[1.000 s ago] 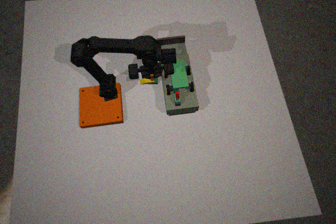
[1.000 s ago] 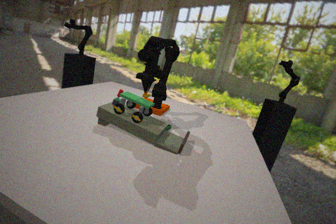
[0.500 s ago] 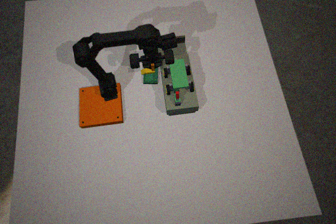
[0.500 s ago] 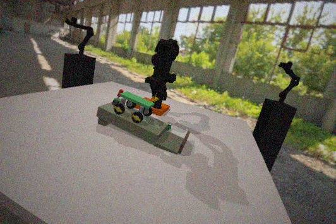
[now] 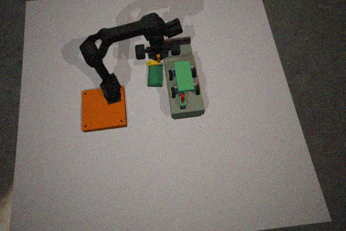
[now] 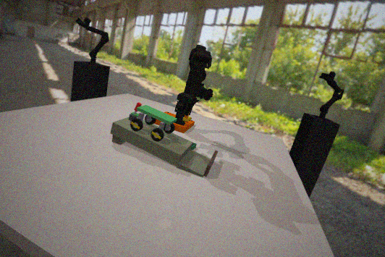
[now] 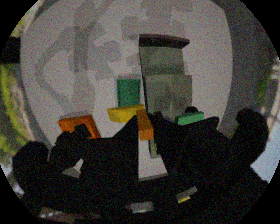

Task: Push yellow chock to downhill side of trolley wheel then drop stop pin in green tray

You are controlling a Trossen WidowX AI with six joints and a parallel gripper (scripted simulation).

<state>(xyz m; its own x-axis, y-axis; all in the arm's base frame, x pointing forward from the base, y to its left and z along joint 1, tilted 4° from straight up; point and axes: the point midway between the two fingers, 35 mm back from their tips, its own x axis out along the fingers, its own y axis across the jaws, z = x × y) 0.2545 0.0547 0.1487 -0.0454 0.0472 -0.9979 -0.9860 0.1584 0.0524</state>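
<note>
My gripper tip is now 50 mm short of the red-headed stop pin, 210 mm to the left of it and 30 mm above it. Round my gripper tip: yellow chock 20 mm behind, 10 mm below; green trolley 80 mm ahead, 110 mm to the right, 40 mm below; green tray 30 mm behind, 160 mm below.
</note>
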